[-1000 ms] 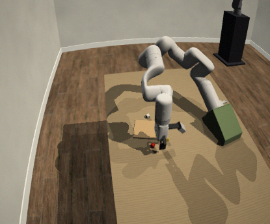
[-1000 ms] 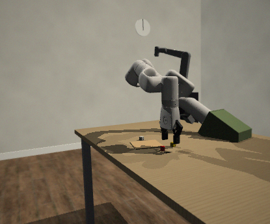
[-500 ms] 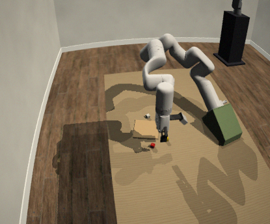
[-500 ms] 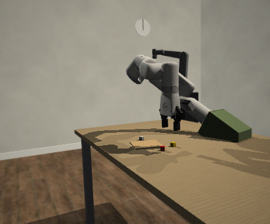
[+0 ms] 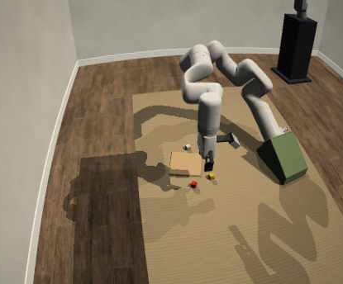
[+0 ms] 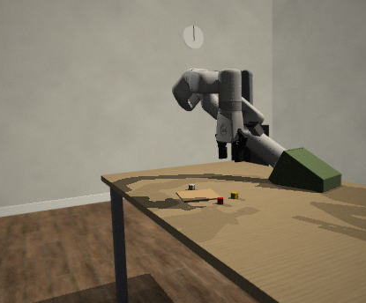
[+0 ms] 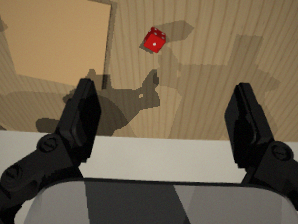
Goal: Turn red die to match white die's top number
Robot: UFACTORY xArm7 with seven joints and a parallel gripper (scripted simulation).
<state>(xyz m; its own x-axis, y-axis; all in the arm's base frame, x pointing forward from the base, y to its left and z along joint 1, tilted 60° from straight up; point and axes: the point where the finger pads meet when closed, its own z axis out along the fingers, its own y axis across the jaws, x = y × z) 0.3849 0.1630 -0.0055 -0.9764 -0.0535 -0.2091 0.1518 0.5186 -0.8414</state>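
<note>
Now: hand 40 mm short of the red die, 20 mm to the left of it and 150 mm above it. Round my hand: tan mat (20 mm ahead, 150 mm to the right, 150 mm below); white die (20 mm behind, 240 mm to the right, 150 mm below); yellow die (50 mm behind, 40 mm to the right, 150 mm below).
</note>
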